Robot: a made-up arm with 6 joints.
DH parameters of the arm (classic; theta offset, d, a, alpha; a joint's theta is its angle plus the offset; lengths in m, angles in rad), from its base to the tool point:
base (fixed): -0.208 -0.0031 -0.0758 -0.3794
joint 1: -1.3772 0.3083 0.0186 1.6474
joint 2: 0.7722 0 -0.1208 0
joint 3: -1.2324 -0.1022 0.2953 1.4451
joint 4: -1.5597 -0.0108 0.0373 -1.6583
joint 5: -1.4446 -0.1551 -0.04 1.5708
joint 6: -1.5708 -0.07 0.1 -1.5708
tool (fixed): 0 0.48 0 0
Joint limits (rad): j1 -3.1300..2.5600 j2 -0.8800..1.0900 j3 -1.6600..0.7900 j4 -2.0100..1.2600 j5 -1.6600..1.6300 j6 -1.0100..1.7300
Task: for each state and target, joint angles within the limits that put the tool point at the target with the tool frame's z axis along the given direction. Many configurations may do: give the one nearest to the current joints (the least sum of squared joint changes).
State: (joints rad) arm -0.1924 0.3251 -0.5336 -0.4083 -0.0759 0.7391
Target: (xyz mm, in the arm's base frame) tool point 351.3 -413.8 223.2 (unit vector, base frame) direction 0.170 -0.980 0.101
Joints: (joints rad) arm 0.4199 0.7719 0.0358 0.3563 0.0893 0.8659
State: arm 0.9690 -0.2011 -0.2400 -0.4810 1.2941 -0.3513
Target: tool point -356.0 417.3 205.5 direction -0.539 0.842 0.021
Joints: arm 0.7805 -0.4703 -0.3430 -1.0957 0.5213 -0.0815
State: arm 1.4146 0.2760 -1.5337 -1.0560 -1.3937 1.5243
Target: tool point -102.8 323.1 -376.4 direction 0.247 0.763 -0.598
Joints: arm 1.2333 -0.1147 -0.9745 -1.7756 -1.6600 1.0389
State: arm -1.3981 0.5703 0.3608 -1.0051 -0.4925 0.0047
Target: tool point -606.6 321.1 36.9 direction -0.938 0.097 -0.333
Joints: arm -1.7974 0.6965 0.3473 -1.5130 -0.7536 0.0442
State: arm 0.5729 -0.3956 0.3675 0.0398 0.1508 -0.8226
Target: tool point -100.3 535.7 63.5 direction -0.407 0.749 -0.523
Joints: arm 0.3339 -0.3851 0.4661 -0.2031 0.1261 -1.0100
